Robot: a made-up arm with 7 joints.
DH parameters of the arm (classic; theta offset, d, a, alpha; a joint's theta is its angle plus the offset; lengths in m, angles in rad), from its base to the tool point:
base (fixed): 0.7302 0 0.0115 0
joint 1: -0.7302 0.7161 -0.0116 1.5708
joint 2: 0 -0.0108 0.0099 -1.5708
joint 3: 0 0.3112 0.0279 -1.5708
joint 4: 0 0.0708 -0.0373 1.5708
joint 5: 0 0.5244 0.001 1.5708
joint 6: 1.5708 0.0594 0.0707 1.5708
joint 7: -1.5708 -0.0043 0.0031 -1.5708
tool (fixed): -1.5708 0.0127 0 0
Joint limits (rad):
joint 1: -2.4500..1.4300
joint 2: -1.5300..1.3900
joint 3: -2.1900..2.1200
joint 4: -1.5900..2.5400
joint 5: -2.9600..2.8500
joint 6: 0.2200..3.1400
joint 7: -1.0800..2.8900
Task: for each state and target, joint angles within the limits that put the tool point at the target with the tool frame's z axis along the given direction. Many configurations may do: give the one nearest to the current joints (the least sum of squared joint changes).
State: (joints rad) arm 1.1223 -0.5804 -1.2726 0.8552 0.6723 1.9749 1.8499
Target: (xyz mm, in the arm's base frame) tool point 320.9 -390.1 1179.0 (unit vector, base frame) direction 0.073 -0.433 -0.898
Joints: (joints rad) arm 0.9552 0.1400 -1.6741 1.2947 0.7914 1.8679 1.9518
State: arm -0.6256 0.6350 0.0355 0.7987 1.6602 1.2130 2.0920
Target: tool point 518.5 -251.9 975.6 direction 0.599 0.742 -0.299
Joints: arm -0.6071 -0.0997 0.0366 1.4582 2.0329 1.7093 2.3739
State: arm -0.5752 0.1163 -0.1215 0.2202 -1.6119 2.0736 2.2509
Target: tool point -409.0 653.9 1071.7 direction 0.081 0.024 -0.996
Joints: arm -0.6498 0.8757 -0.4051 -0.4466 -2.0386 1.1095 2.3337
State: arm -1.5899 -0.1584 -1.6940 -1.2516 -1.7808 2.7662 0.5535
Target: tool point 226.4 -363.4 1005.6 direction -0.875 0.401 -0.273
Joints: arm -1.9226 0.0699 -2.0602 -1.4682 -1.8750 2.8252 0.2803
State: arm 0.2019 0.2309 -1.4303 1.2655 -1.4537 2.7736 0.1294
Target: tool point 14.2 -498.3 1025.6 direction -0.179 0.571 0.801
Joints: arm 0.2900 0.5000 -1.7000 1.7579 -1.3204 2.6281 0.5050
